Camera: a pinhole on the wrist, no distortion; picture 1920 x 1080 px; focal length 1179.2 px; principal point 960.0 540.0 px. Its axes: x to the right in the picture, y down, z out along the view. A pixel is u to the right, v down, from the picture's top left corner.
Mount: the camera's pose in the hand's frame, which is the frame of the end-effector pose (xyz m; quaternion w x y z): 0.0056 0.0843 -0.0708 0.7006 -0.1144 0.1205 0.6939
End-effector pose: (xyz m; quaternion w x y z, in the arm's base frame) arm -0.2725 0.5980 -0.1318 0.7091 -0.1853 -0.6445 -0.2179
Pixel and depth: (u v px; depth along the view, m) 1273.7 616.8 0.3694
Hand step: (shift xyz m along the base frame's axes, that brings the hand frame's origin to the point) -0.0427 0.3844 0.0163
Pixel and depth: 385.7 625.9 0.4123
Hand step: -0.3058 0.2358 0.0175
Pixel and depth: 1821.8 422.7 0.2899
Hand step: 0.0994 0.3869 0.0591
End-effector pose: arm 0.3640 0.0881 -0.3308 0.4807 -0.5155 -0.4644 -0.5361
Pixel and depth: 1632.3 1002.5 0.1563
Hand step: 0.2245 0.0263 -0.0511
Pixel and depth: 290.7 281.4 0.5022
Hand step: 0.0304 0.4911 0.1368
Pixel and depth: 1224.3 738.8 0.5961
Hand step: 0.4528 0.4064 -0.0702
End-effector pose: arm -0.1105 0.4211 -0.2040 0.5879 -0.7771 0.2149 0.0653
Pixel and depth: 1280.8 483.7 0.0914
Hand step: -0.0455 -0.0257 -0.1281
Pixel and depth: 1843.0 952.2 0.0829
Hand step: -0.0917 -0.0431 -0.1393
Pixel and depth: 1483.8 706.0 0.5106
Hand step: -0.1939 0.2325 -0.4937
